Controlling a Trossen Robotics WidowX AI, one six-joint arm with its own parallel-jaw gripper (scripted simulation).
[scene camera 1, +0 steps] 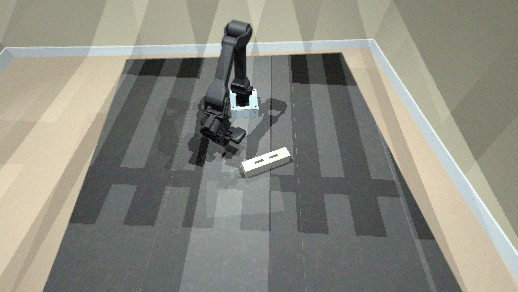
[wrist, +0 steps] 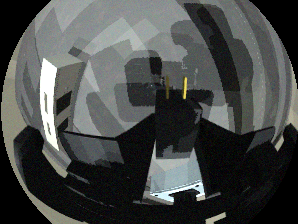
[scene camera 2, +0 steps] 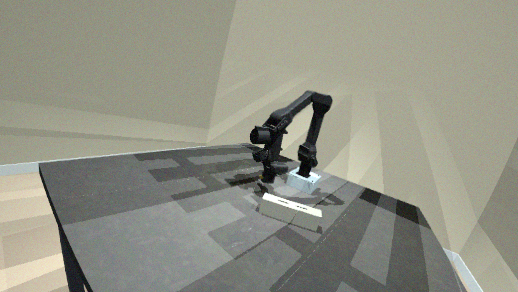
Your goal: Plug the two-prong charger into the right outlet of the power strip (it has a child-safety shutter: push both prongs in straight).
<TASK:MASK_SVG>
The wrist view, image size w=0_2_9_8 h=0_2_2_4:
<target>my gripper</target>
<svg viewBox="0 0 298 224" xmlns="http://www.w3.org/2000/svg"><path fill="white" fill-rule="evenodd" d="M13 156L23 177L21 180L29 192L49 208L72 217L73 220L85 221L88 224L202 224L202 221L226 212L226 217L214 221L214 224L249 224L265 208L282 183L293 157L298 131L294 125L286 125L282 133L285 141L277 152L271 144L275 127L257 129L239 136L238 133L230 132L229 129L202 117L194 151L204 183L202 186L206 200L186 204L141 204L156 143L156 113L138 121L128 131L116 137L60 132L61 145L72 160L65 169L68 172L65 179L56 172L41 152L44 137L39 129L32 125L17 133L19 136L13 140Z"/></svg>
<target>dark two-prong charger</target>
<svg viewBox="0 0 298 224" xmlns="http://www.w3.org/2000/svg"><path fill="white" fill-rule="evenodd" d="M166 75L166 89L157 89L156 159L186 159L186 157L189 159L189 156L192 155L194 144L196 144L198 128L200 128L202 119L202 107L198 104L196 97L193 97L189 91L186 91L188 83L186 83L185 76L184 80L182 80L182 91L180 91L180 89L169 89L169 77Z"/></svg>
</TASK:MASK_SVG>
